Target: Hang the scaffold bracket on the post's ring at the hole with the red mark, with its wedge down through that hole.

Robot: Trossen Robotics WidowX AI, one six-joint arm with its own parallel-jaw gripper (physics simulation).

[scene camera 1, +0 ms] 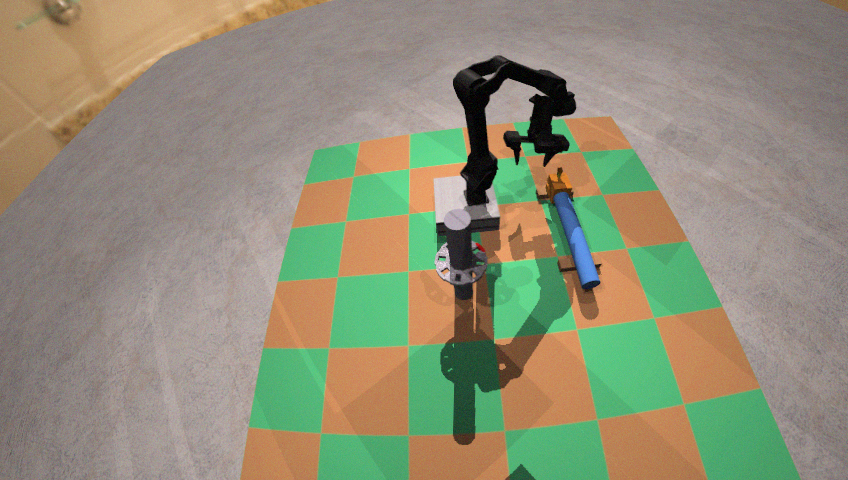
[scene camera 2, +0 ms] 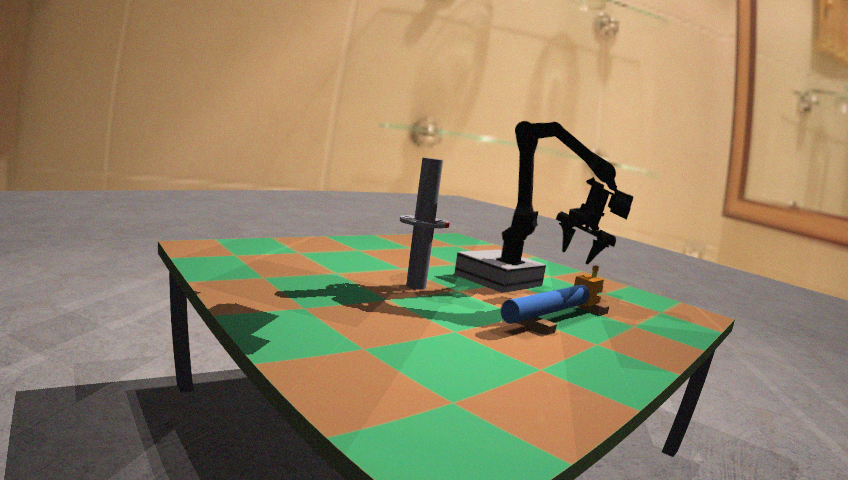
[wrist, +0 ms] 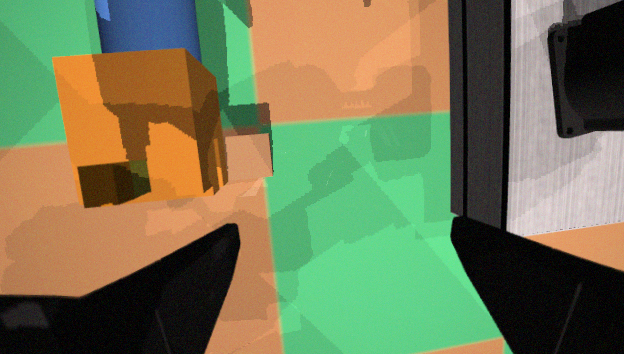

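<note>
The scaffold bracket lies on its side, its blue tube (scene camera 1: 576,237) (scene camera 2: 544,302) (wrist: 150,25) resting on two low brown supports. Its orange head (scene camera 1: 558,187) (scene camera 2: 589,289) (wrist: 145,85) faces the arm's side, with the thin wedge (scene camera 1: 559,173) (scene camera 2: 595,271) sticking up from it. The grey post (scene camera 1: 458,243) (scene camera 2: 427,190) stands upright with a holed ring (scene camera 1: 452,269) (scene camera 2: 439,224) around it. The red mark (scene camera 1: 480,247) (scene camera 2: 446,224) is on the ring's side toward the bracket. My gripper (scene camera 1: 532,163) (scene camera 2: 577,256) (wrist: 344,230) is open and empty, above and beside the orange head, pointing down.
The arm's pale base block (scene camera 1: 449,199) (scene camera 2: 496,270) (wrist: 540,185) stands between the post and the bracket's head end, behind the post in scene camera 1. The brown supports (scene camera 1: 569,267) (scene camera 2: 540,325) reach out on both sides under the tube. The table is green and orange checkered.
</note>
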